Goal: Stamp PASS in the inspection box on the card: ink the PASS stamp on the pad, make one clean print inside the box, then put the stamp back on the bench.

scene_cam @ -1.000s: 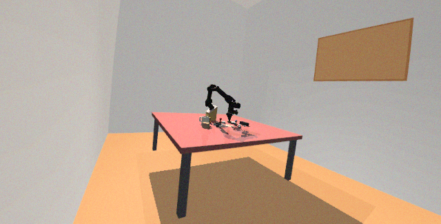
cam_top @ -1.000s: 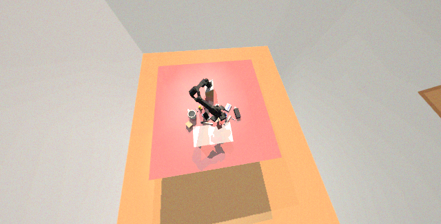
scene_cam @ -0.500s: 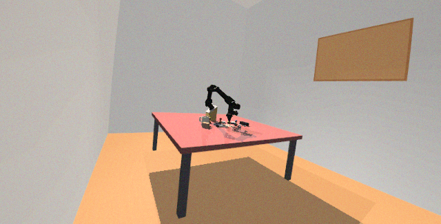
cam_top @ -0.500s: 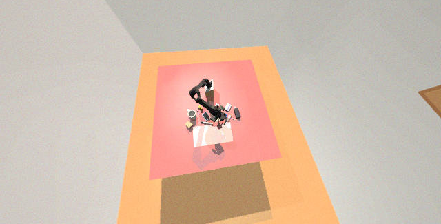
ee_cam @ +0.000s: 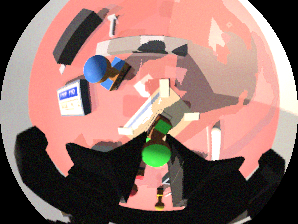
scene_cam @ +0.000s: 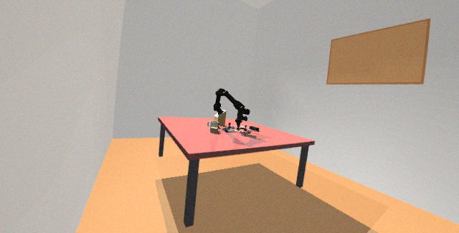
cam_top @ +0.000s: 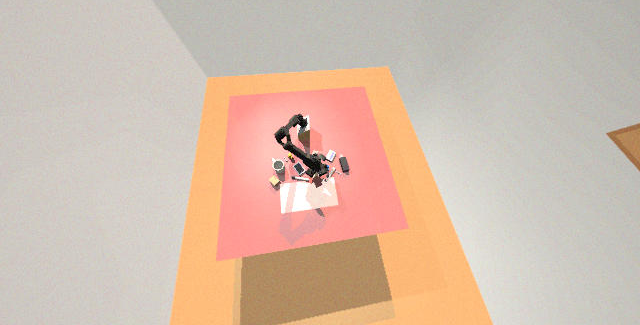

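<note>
Right now my gripper tip is right at the green-topped stamp. Round my gripper tip: blue-knobbed stamp 90 mm to the left, 10 mm below, 10 mm ahead; then red-topped stamp 100 mm behind, 50 mm to the right, 10 mm below; then card 30 mm below.
</note>
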